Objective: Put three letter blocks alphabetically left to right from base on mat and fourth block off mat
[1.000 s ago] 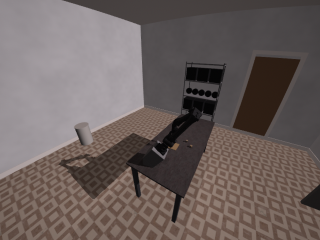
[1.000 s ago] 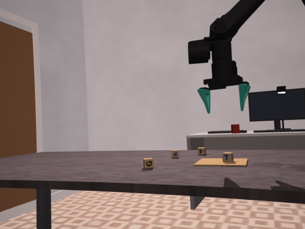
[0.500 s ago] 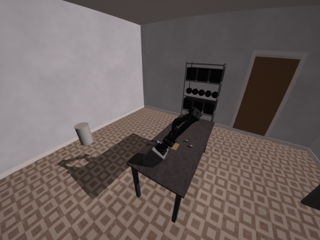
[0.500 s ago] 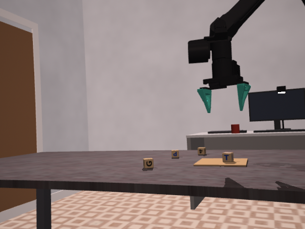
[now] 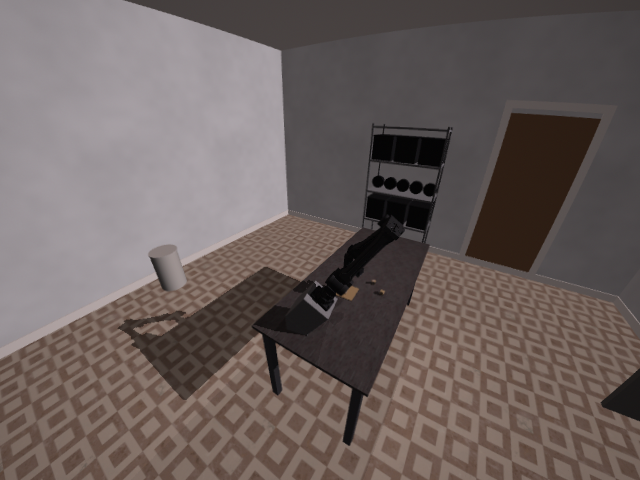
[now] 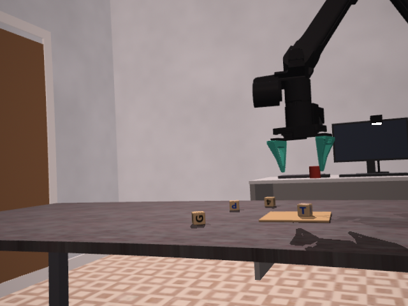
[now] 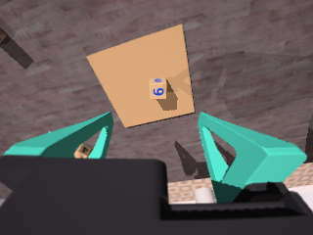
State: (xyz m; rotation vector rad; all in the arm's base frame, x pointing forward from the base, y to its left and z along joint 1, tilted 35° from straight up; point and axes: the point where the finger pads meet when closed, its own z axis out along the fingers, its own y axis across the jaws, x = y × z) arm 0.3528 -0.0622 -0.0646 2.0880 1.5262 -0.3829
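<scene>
Now: the block 10 mm to the left of my hand and 90 mm below it. The rest, counted from my hand: mat (20 mm ahead, 110 mm below).
</scene>
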